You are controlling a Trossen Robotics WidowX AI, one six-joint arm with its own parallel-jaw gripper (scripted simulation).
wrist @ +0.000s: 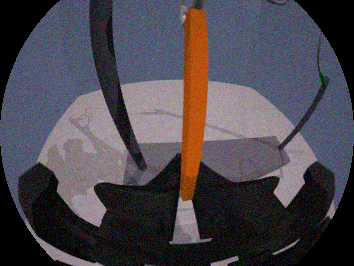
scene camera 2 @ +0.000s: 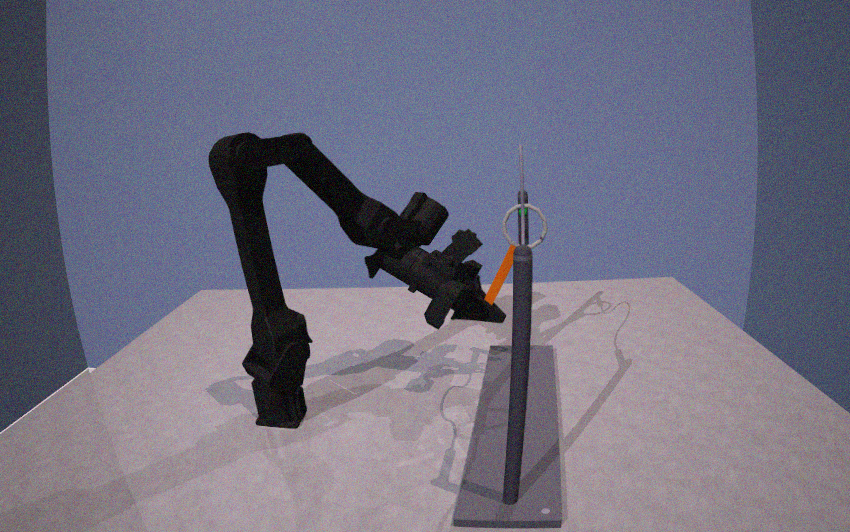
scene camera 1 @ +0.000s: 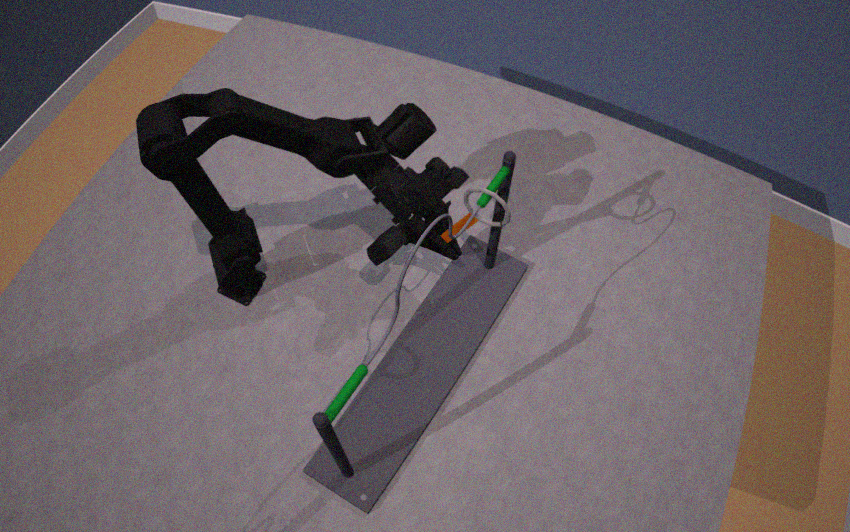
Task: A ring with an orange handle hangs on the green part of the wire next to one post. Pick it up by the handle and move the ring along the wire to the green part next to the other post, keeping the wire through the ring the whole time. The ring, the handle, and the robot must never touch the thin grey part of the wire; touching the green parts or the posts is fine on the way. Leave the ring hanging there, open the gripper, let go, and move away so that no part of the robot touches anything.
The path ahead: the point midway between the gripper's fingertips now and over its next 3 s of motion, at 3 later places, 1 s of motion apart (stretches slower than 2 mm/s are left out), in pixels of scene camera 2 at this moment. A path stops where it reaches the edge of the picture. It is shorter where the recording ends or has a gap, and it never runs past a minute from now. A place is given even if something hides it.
The gripper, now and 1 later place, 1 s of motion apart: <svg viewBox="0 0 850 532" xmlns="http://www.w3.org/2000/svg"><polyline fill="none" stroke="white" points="504,319 475,303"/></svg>
